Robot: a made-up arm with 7 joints.
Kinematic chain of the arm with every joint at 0, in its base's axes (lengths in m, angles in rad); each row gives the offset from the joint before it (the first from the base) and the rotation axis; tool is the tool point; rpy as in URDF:
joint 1: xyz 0 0 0.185 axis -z
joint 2: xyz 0 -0.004 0.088 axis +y
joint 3: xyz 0 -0.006 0.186 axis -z
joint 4: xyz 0 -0.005 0.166 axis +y
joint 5: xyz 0 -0.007 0.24 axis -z
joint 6: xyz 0 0 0.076 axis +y
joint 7: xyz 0 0 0.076 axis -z
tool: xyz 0 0 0 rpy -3.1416 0 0
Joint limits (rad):
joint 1: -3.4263..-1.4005
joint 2: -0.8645..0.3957
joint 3: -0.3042..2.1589
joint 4: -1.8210..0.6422
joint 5: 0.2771..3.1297
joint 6: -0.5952..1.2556
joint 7: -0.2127..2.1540
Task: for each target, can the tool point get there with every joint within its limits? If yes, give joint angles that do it. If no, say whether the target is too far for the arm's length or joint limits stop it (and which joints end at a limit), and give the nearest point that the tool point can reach.
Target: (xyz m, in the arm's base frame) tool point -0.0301 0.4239 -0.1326
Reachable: no: joint limits stop it (at a limit: joint 1, joint 2, joint 3, joint 4) | nearest point 0.2968 0.2473 0.1821 | short by 0.487 m
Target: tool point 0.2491 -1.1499 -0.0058
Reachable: no: too far | nearest point 0.1292 -0.5966 0.3103 | short by 0.648 m
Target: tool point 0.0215 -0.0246 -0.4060
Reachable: no: joint limits stop it (at a limit: joint 2, joint 4) | nearest point 0.2422 -0.2771 0.1525 | short by 0.651 m
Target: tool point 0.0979 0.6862 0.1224
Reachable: no: joint limits stop it (at a limit: joint 1, joint 2, joint 3, joint 4) | nearest point 0.3127 0.2853 0.2159 | short by 0.464 m
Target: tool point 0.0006 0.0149 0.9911
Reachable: yes | joints -2.5506 0.1683 0.5071 -0.1821 2.1704 0.8003 0.3093
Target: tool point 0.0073 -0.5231 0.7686
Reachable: yes | joints -1.7545 -0.6210 0.6626 -0.5065 2.8210 -0.3845 -0.0153
